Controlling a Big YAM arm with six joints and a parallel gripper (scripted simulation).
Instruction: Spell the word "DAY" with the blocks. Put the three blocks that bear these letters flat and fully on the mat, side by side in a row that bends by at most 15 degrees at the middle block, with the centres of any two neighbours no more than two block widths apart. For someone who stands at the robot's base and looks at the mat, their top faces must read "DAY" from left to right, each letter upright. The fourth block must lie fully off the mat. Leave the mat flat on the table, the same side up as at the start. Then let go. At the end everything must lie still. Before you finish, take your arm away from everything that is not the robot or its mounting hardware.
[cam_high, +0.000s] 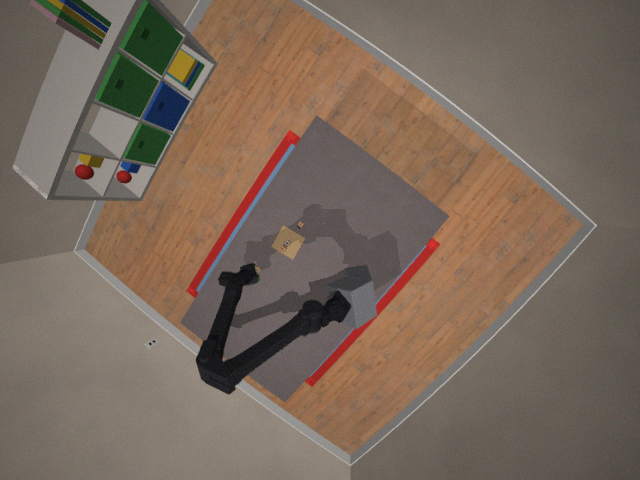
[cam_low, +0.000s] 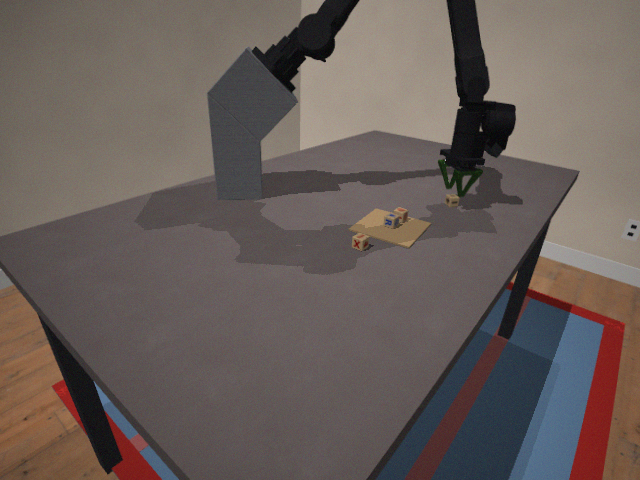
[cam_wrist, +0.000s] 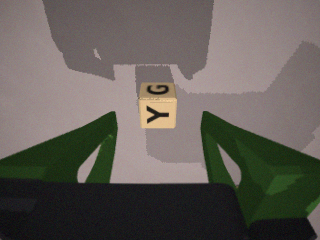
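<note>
My hand is 40 mm past the tan mat, 230 mm to the left of it and 40 mm above it. Round my hand: wooden block: 40 mm behind, 350 mm to the right, 30 mm below.
</note>
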